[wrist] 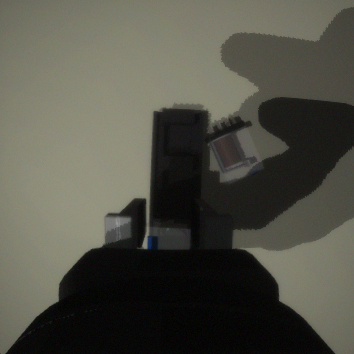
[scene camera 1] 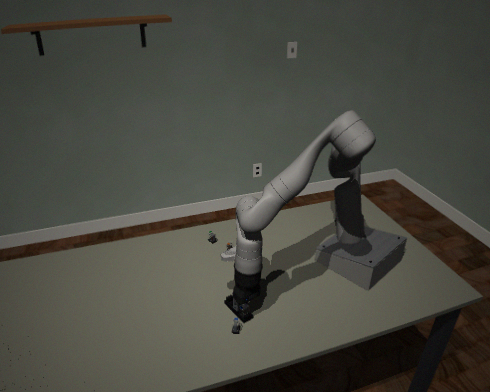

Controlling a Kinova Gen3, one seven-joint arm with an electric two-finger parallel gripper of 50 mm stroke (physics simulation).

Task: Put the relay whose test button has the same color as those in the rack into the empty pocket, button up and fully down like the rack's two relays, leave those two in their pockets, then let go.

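Places are measured from the arm's base along level axes (x ahead, y left, z up), in millimetres.
Pixels of known places: gripper, fingertip midpoint: [wrist: 167, 215] [scene camera 1: 240, 306]; arm's base at its link origin: [scene camera 1: 349, 237].
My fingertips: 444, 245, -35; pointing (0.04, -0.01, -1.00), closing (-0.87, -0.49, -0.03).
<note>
Ahead of a thing's pixels: the offset from my fingertips to its top centre, as dx, dy, dz. Level surfaces: height alone.
A black rack {+5, -17, -12} [scene camera 1: 247, 317] [wrist: 178, 175] lies on the table under the gripper; a recess shows towards its top end in the wrist view. My gripper [scene camera 1: 240, 304] [wrist: 167, 215] points down over the rack and is shut on a clear relay {-9, +13, +15} [wrist: 172, 238] with a blue button, which stands button up at the rack; how deep it sits cannot be told. Another clear relay [scene camera 1: 236, 326] [wrist: 234, 154] with a blue button lies on its side on the table beside the rack. The rack's other pockets are partly hidden by the gripper and shadow.
A relay {+55, -394, +9} [scene camera 1: 212, 237] with a green button stands farther back on the table {dz -35} [scene camera 1: 125, 310]. A small thing with an orange top {-5, -320, +9} [scene camera 1: 229, 246] and a whitish object [scene camera 1: 228, 255] are partly behind the arm. The robot's base [scene camera 1: 362, 255] stands at the right.
</note>
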